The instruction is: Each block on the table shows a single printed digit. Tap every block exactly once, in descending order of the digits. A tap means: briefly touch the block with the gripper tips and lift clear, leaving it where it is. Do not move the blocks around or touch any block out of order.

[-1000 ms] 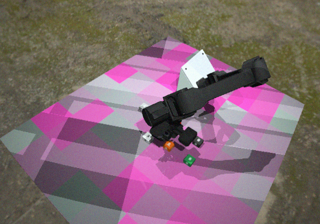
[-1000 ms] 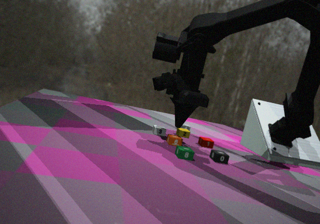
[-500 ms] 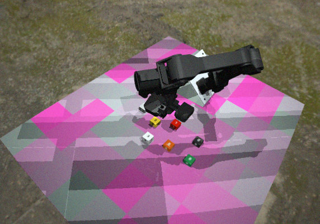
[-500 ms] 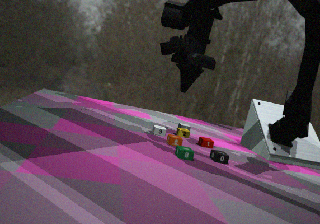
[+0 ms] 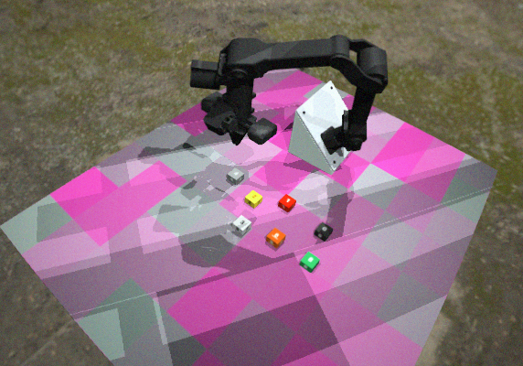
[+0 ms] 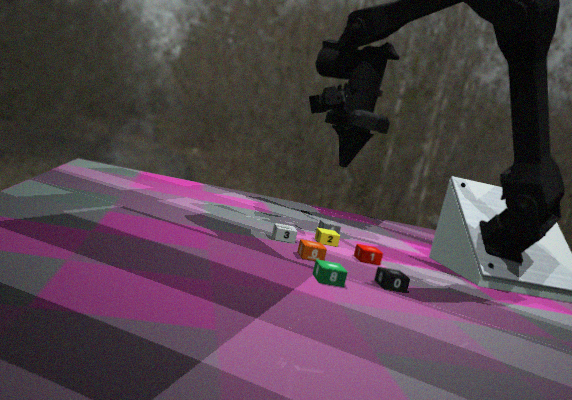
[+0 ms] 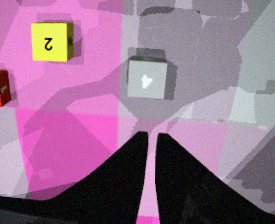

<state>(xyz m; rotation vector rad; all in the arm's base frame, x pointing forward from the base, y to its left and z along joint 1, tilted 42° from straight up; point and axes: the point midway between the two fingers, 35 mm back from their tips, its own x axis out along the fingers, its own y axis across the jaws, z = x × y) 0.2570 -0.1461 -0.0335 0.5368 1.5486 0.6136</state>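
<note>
The yellow block is 20 mm ahead of my gripper tip, 90 mm to the left of it and 120 mm below it. Also, from my gripper tip: black block: 20 mm behind, 280 mm to the left, 120 mm below; then red block: 30 mm behind, 160 mm to the left, 120 mm below; then orange block: 70 mm ahead, 200 mm to the left, 120 mm below.
</note>
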